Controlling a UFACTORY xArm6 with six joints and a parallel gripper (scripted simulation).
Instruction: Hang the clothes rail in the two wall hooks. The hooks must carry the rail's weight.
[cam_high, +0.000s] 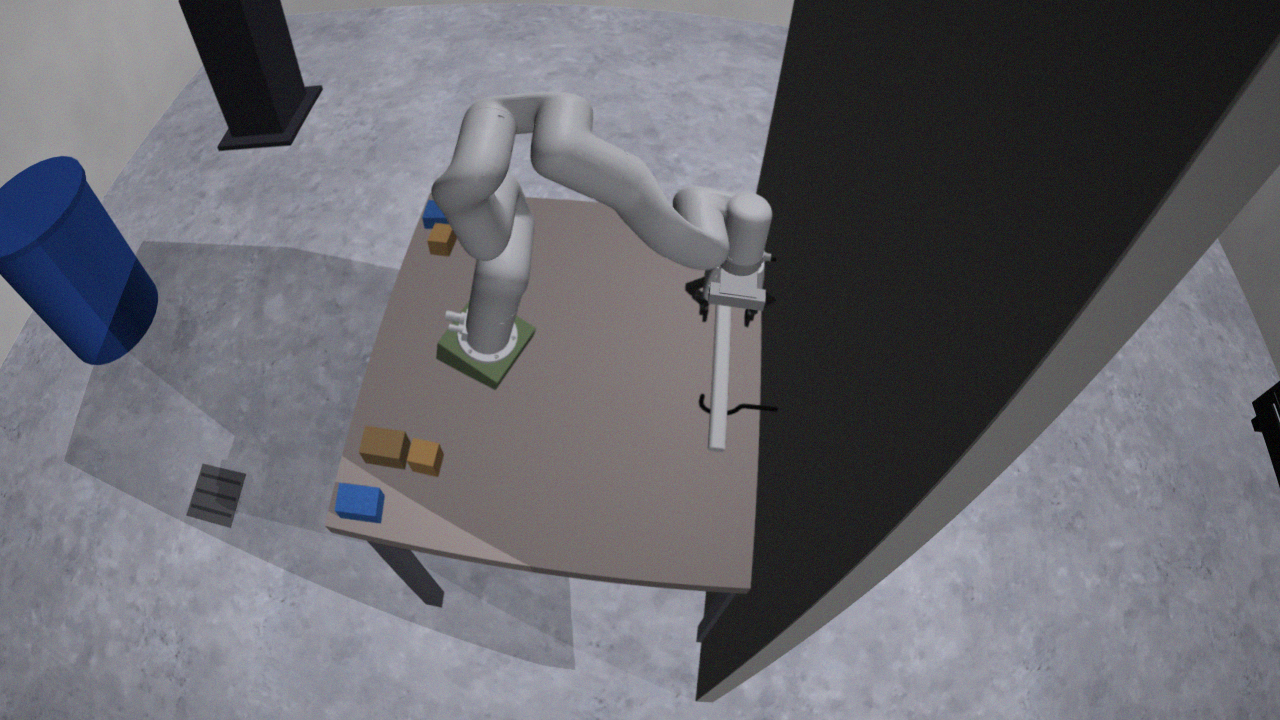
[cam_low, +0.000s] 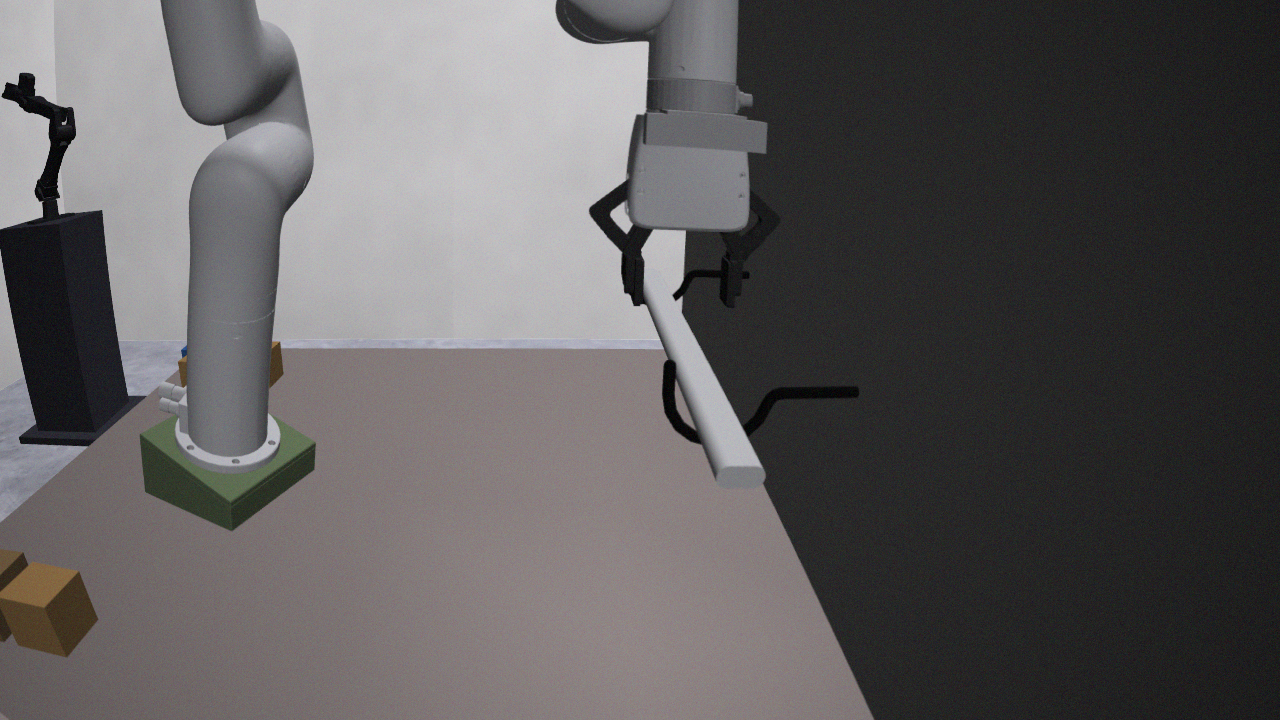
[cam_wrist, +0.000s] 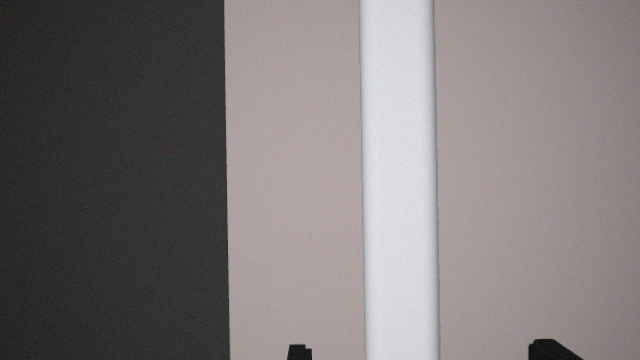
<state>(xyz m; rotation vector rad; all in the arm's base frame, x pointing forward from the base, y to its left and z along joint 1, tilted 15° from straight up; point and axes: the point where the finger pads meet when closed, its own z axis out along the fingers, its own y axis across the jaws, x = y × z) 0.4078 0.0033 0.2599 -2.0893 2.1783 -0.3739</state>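
My gripper is now 50 mm above the clothes rail. Also, from my hand: dark wall panel (120 mm ahead, 10 mm to the right, 220 mm above).
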